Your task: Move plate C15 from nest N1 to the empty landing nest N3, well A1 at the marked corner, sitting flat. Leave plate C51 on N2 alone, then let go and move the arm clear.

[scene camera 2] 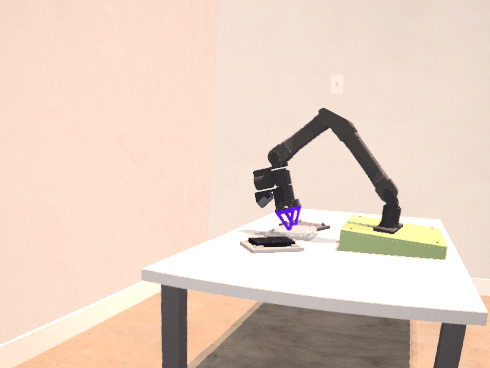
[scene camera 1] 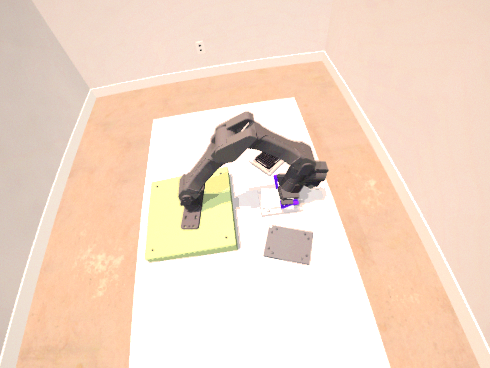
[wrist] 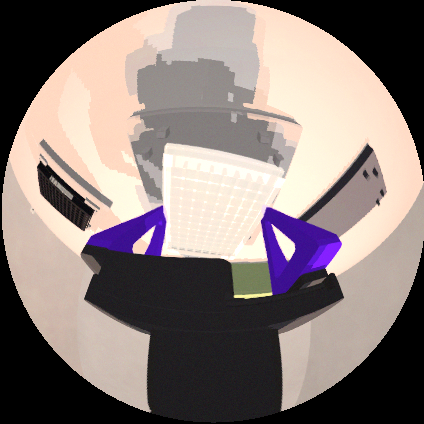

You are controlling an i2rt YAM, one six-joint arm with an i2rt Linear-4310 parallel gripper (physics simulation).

gripper: grips a white gridded plate (wrist: 212, 199)
